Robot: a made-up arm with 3 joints. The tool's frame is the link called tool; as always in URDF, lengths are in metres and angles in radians. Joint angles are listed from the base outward.
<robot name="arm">
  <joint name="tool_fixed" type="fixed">
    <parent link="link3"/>
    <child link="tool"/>
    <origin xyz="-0.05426 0.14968 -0.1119" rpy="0 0 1.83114"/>
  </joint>
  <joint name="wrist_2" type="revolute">
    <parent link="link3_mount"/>
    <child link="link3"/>
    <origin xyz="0.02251 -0.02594 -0.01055" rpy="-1.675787 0 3.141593"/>
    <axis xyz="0 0 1"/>
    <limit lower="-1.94" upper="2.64"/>
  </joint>
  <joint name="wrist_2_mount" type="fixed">
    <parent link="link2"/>
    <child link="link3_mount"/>
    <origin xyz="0.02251 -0.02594 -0.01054" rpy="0 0 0"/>
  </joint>
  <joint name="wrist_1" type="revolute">
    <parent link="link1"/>
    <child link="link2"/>
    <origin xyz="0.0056 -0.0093 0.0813" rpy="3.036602 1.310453 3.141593"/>
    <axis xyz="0 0 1"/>
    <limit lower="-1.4" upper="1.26"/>
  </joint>
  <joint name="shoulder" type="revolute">
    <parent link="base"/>
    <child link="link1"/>
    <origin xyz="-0.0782 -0.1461 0.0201" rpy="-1.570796 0 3.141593"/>
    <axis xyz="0 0 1"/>
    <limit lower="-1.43" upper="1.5"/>
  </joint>
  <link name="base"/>
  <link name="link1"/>
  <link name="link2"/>
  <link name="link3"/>
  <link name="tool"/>
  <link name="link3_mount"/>
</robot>
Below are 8 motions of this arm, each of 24 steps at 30 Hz.
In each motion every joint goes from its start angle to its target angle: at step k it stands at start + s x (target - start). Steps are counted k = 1, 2, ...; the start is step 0. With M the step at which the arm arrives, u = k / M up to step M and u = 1 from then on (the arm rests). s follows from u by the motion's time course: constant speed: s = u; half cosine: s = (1 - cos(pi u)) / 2; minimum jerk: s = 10 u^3 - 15 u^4 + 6 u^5.
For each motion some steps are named. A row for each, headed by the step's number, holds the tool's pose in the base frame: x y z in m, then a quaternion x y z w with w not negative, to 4 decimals.
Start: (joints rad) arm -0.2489 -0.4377 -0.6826
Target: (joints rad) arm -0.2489 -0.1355 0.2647
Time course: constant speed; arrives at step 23
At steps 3, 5, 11, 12, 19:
3: 0.0762 -0.2325 -0.0588 0.1641 0.1214 -0.2730 0.9401
5: 0.0814 -0.2229 -0.0563 0.1560 0.1151 -0.2344 0.9526
11: 0.0909 -0.1913 -0.0510 0.1304 0.1013 -0.1152 0.9795
12: 0.0915 -0.1857 -0.0504 0.1261 0.0998 -0.0949 0.9824
19: 0.0880 -0.1461 -0.0493 0.0956 0.0951 0.0481 0.9897

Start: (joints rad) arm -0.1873 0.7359 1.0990
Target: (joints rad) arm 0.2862 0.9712 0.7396
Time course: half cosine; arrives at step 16
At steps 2, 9, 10, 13, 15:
2: -0.0373 -0.1367 -0.1586 -0.2125 0.3285 0.4680 0.7924
9: 0.0307 -0.1760 -0.1450 -0.3383 0.2323 0.3314 0.8495
10: 0.0413 -0.1829 -0.1394 -0.3566 0.2141 0.3060 0.8564
13: 0.0645 -0.1996 -0.1227 -0.3966 0.1684 0.2425 0.8692
15: 0.0715 -0.2052 -0.1162 -0.4088 0.1526 0.2206 0.8723

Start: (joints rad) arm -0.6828 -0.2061 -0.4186
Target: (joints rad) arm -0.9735 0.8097 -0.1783
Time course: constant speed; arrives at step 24
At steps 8, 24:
8: 0.0067 -0.2377 -0.1402 -0.1271 0.3789 -0.1369 0.9064
24: -0.0506 -0.2777 -0.1577 -0.3987 0.4855 0.0719 0.7747

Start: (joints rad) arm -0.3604 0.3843 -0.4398
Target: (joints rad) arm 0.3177 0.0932 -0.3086
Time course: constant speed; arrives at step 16
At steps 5, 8, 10, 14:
5: 0.0789 -0.2596 -0.0602 -0.1603 0.0805 -0.1996 0.9633
8: 0.0901 -0.2516 -0.0398 -0.1202 0.0191 -0.1957 0.9731
10: 0.0960 -0.2462 -0.0249 -0.0941 -0.0228 -0.1905 0.9769
14: 0.1033 -0.2354 0.0072 -0.0441 -0.1081 -0.1744 0.9777

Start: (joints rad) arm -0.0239 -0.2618 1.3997
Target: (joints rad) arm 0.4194 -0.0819 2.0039
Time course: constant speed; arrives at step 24
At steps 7, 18, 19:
7: -0.0736 -0.0216 0.0131 0.0142 -0.1264 0.7145 0.6880
18: -0.1059 -0.0341 -0.0166 -0.0999 -0.1491 0.7960 0.5781
19: -0.1081 -0.0359 -0.0198 -0.1105 -0.1497 0.8019 0.5677

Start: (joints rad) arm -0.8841 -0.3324 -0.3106
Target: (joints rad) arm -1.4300 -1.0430 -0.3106
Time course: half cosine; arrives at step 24
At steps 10, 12, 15, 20, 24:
10: -0.0005 -0.1892 -0.1433 0.1878 0.4644 -0.2506 0.8284
12: -0.0050 -0.1863 -0.1451 0.2186 0.4821 -0.2750 0.8026
15: -0.0113 -0.1833 -0.1477 0.2606 0.5041 -0.3145 0.7610
20: -0.0189 -0.1818 -0.1510 0.3066 0.5239 -0.3693 0.7037
24: -0.0210 -0.1818 -0.1520 0.3179 0.5277 -0.3853 0.6870

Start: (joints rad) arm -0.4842 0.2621 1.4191
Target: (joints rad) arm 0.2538 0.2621 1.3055
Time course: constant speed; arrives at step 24
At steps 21, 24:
21: -0.0164 -0.0534 -0.0704 -0.1266 0.0392 0.5886 0.7975
24: -0.0062 -0.0538 -0.0638 -0.1536 0.0013 0.5765 0.8025

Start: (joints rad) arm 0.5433 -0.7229 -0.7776
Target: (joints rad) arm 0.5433 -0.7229 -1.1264
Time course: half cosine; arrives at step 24
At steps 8, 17, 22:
8: 0.0771 -0.2443 0.0524 0.4299 -0.1740 -0.2522 0.8493
17: 0.0683 -0.2596 0.0273 0.4447 -0.1317 -0.3330 0.8210
22: 0.0644 -0.2637 0.0191 0.4486 -0.1178 -0.3584 0.8102

